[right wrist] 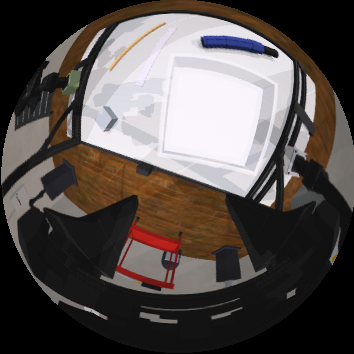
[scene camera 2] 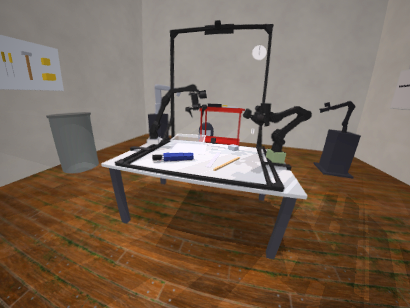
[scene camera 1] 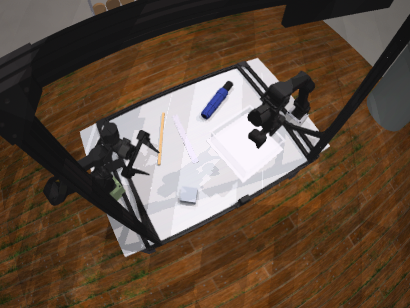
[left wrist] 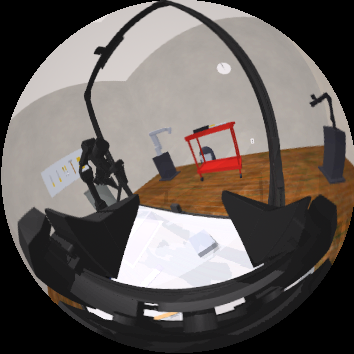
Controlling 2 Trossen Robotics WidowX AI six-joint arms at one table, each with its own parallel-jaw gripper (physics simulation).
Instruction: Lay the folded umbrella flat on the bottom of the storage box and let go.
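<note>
The folded umbrella (scene camera 1: pixel 216 102) (scene camera 2: pixel 175 157) (right wrist: pixel 235 44) is blue with a black handle and lies flat on the table, outside the box and apart from it. The white, open-topped storage box (scene camera 1: pixel 226 162) (right wrist: pixel 269 107) stands on the table near the right arm; its bottom shows bare in the right wrist view. My right gripper (right wrist: pixel 182 198) is open and empty, high above the box area; its fingers are mostly hidden in scene camera 1. My left gripper (scene camera 1: pixel 154 163) (left wrist: pixel 180 196) is open and empty, raised over the left part of the table in scene camera 1, far from the umbrella.
An orange stick (scene camera 1: pixel 161 140) (scene camera 2: pixel 227 163) (right wrist: pixel 135 45) and a pale strip (scene camera 1: pixel 185 139) (right wrist: pixel 156 57) lie left of the umbrella in scene camera 1. A grey block (scene camera 1: pixel 188 194) (left wrist: pixel 202 242) (right wrist: pixel 106 119) lies near the front edge. Black frame bars border the table.
</note>
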